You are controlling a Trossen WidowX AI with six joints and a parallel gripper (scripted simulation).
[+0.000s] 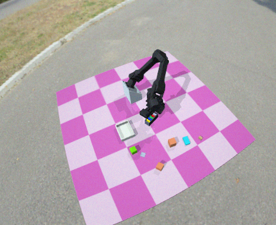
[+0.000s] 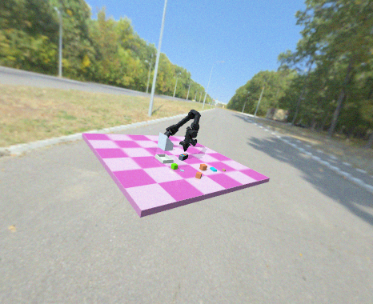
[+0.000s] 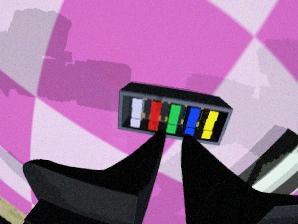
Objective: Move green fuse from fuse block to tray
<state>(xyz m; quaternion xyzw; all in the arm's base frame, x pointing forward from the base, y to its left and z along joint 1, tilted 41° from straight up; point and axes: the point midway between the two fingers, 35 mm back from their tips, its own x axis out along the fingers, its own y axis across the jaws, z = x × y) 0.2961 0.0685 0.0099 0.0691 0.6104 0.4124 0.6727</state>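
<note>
The green fuse is 50 mm below my gripper tip. Round my gripper tip: white fuse (50 mm below, 30 mm to the left, 20 mm behind); red fuse (50 mm below, 10 mm to the left, 10 mm behind); blue fuse (50 mm below, 20 mm to the right, 10 mm ahead).
</note>
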